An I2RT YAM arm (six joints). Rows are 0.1 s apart.
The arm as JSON. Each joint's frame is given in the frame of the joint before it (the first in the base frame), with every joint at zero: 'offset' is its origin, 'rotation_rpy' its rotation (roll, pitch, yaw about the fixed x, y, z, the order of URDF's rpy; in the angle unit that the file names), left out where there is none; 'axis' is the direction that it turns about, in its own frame. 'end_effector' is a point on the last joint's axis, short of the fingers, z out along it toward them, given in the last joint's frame.
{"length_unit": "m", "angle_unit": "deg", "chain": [
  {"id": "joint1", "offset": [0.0, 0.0, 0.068], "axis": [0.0, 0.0, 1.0]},
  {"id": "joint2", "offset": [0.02, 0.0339, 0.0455], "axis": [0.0, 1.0, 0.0]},
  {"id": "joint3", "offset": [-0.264, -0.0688, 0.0], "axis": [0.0, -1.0, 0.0]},
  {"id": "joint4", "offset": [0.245, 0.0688, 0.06], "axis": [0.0, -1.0, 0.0]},
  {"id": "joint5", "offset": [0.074, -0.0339, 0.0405], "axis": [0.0, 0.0, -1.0]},
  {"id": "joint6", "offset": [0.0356, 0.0, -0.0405], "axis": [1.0, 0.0, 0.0]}
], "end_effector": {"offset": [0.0, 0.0, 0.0], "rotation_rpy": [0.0, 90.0, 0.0]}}
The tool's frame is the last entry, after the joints.
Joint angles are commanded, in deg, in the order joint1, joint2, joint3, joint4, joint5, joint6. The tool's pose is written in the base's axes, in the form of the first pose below.
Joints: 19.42, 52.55, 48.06, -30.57, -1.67, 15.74
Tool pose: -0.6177, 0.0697, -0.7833, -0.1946, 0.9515, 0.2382, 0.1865, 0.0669, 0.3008
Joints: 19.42, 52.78, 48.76, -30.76, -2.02, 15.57
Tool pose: -0.6148, 0.0677, -0.7858, -0.2020, 0.9496, 0.2398, 0.1872, 0.0673, 0.3039
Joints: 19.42, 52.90, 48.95, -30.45, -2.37, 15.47
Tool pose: -0.6107, 0.0673, -0.7890, -0.2091, 0.9473, 0.2426, 0.1879, 0.0678, 0.3051
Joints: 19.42, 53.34, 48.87, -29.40, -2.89, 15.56
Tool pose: -0.6060, 0.0704, -0.7923, -0.2169, 0.9437, 0.2498, 0.1902, 0.0689, 0.3049
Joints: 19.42, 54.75, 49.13, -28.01, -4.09, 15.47
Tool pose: -0.6068, 0.0682, -0.7919, -0.2343, 0.9367, 0.2602, 0.1958, 0.0717, 0.3042
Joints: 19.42, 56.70, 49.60, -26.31, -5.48, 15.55
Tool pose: -0.6092, 0.0682, -0.7901, -0.2521, 0.9280, 0.2744, 0.2035, 0.0753, 0.3032
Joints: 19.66, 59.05, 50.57, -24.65, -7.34, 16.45
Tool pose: -0.6166, 0.0779, -0.7834, -0.2709, 0.9133, 0.3041, 0.2122, 0.0806, 0.3034
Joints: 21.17, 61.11, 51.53, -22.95, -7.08, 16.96
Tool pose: -0.6125, 0.0732, -0.7871, -0.2892, 0.9059, 0.3093, 0.2187, 0.0894, 0.3042
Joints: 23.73, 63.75, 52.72, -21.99, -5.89, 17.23
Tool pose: -0.6184, 0.0500, -0.7843, -0.3098, 0.9016, 0.3018, 0.2246, 0.1027, 0.3027
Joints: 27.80, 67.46, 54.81, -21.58, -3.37, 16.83
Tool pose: -0.6235, -0.0020, -0.7818, -0.3427, 0.8995, 0.2710, 0.2304, 0.1238, 0.3006
